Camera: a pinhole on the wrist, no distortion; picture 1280 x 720 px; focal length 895.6 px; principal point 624.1 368.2 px. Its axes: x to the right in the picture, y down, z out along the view. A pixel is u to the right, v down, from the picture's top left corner.
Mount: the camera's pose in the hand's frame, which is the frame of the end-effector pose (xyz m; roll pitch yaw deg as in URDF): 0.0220 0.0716 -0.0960 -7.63 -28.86 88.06
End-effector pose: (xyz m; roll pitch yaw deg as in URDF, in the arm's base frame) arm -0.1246 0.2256 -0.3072 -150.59 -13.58 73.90
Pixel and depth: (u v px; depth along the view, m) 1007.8 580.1 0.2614
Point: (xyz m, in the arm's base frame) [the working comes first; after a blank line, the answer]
In the camera's frame: 0.1120 0.0618 0.2614

-0.1735 0.2082 -0.5000
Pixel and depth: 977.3 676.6 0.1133
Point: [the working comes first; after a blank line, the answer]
In the camera's frame: 0.0447 0.0390 0.1133

-0.0884 0.1941 -0.3602
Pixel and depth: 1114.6 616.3 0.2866
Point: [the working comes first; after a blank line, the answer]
In the camera's frame: 0.1570 0.0794 0.2866

-0.1707 0.1997 -0.5538
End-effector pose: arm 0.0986 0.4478 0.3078 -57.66 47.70 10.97
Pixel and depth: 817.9 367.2 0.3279
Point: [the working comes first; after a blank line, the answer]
In the camera's frame: 0.0710 -0.0004 0.3279

0.1487 0.6376 0.4184
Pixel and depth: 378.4 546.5 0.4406
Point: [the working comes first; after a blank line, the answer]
In the camera's frame: -0.1209 0.0877 0.4406

0.2274 0.5326 0.6185
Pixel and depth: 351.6 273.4 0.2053
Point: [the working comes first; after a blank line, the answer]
In the camera's frame: -0.0625 -0.0217 0.2053

0.1773 0.4651 0.3661
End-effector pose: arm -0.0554 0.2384 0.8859 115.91 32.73 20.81
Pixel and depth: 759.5 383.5 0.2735
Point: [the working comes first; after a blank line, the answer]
In the camera's frame: 0.0413 0.0047 0.2735

-0.0699 0.0881 0.8226
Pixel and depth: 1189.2 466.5 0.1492
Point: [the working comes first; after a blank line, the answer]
In the camera's frame: 0.0941 0.0164 0.1492

-0.0067 0.1431 0.9292
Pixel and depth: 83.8 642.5 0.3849
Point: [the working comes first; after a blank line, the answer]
In the camera's frame: -0.2322 0.1179 0.3849

-0.3536 0.1584 0.7016
